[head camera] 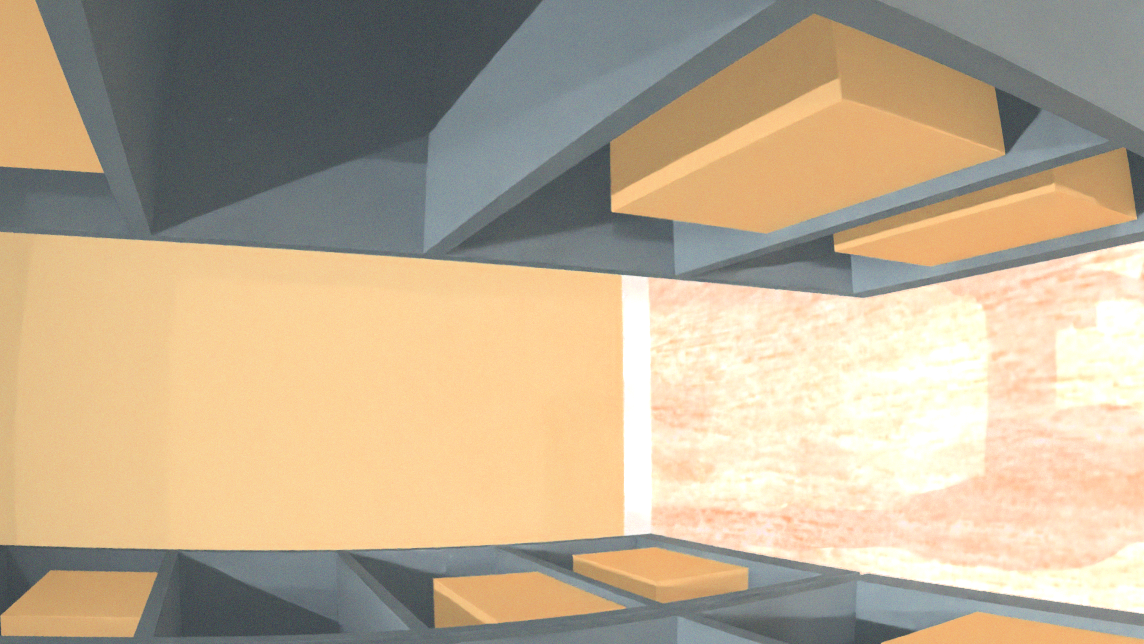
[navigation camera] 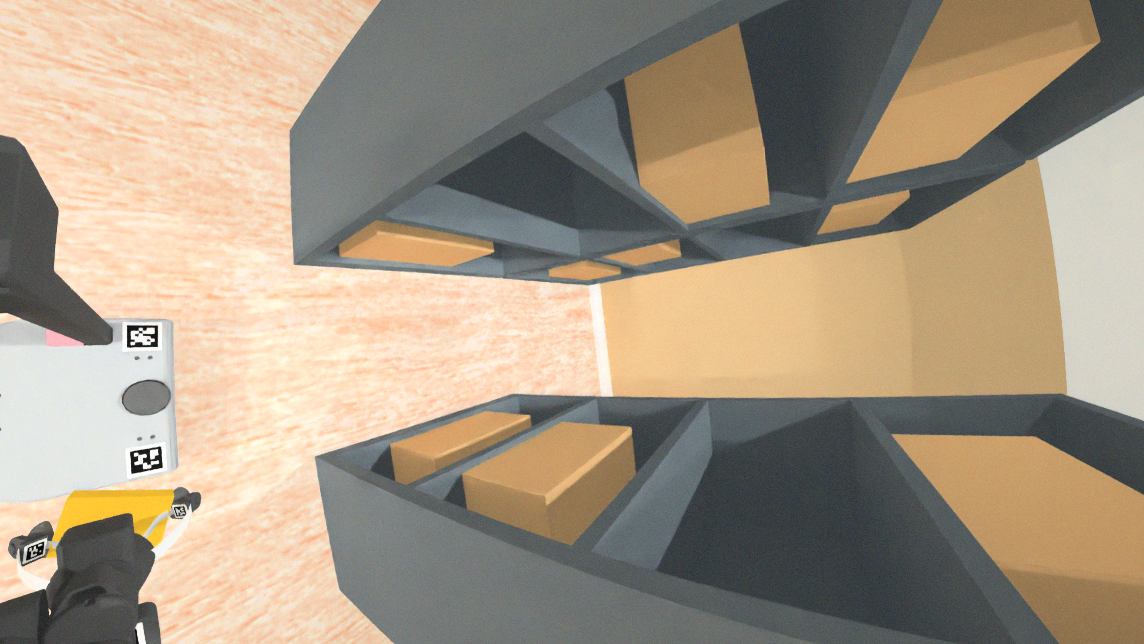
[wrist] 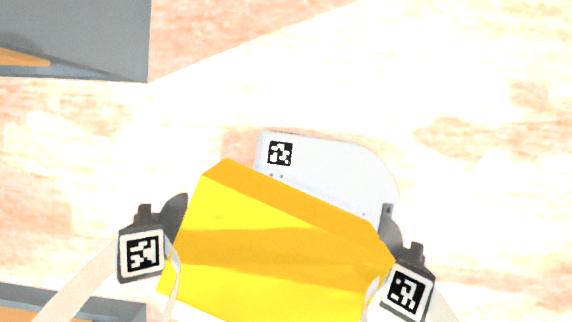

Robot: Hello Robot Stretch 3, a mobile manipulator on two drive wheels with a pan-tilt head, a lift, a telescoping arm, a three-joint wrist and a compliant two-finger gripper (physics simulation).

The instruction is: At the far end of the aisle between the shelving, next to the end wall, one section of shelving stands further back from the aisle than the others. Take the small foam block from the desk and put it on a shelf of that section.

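Where they show: gripper, fingertip midpoint: (wrist: 280, 228); robot's base, link origin: (navigation camera: 146, 394).
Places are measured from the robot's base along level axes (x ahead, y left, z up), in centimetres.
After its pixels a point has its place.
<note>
The yellow foam block (navigation camera: 114, 504) {x -2.0, y -9.8, z 61.7 cm} (wrist: 270, 250) {x -1.9, y -13.3, z 61.9 cm} is between the two fingertips of my gripper (navigation camera: 108, 516) {x -2.2, y -12.4, z 56.6 cm} (wrist: 280, 228) {x -2.2, y -12.4, z 56.6 cm}, which is shut on it, near my base in the navigation view. The grey shelving (head camera: 528, 208) {x 124.4, y -28.5, z 81.5 cm} (navigation camera: 512, 544) {x 36.5, y -24.7, z 87.6 cm} on one side ends in a far upright before the end wall (head camera: 360, 400) {x 221.5, y 6.4, z 90.7 cm} (navigation camera: 760, 320) {x 221.4, y 8.7, z 114.2 cm}; floor runs on beyond its bottom corner, and what stands behind it is hidden. The opposite shelving (head camera: 848, 592) {x 120.0, y 43.7, z 10.1 cm} (navigation camera: 360, 160) {x 32.0, y 48.6, z 52.2 cm} reaches close to the end wall. No section standing further back can be made out. The desk does not show.
Orange-tan boxes (head camera: 800, 160) {x 68.6, y -24.8, z 72.2 cm} (navigation camera: 552, 464) {x 66.4, y -24.9, z 72.6 cm} fill several compartments on both sides; one tall compartment (head camera: 304, 96) {x 125.3, y -43.4, z 120.0 cm} (navigation camera: 768, 496) {x 125.8, y -52.9, z 116.8 cm} shows no box. My base (navigation camera: 72, 400) {x -10.0, y 0.9, z 16.0 cm} (wrist: 325, 165) {x -9.4, y -11.9, z 16.0 cm} stands on the reddish floor (head camera: 800, 400) {x 149.4, y 3.7, z 0.0 cm} (navigation camera: 360, 344) {x 53.0, y 10.1, z 0.0 cm} before the aisle. A shelving corner (wrist: 100, 35) {x 36.8, y -31.1, z 19.4 cm} is at the wrist view's upper left.
</note>
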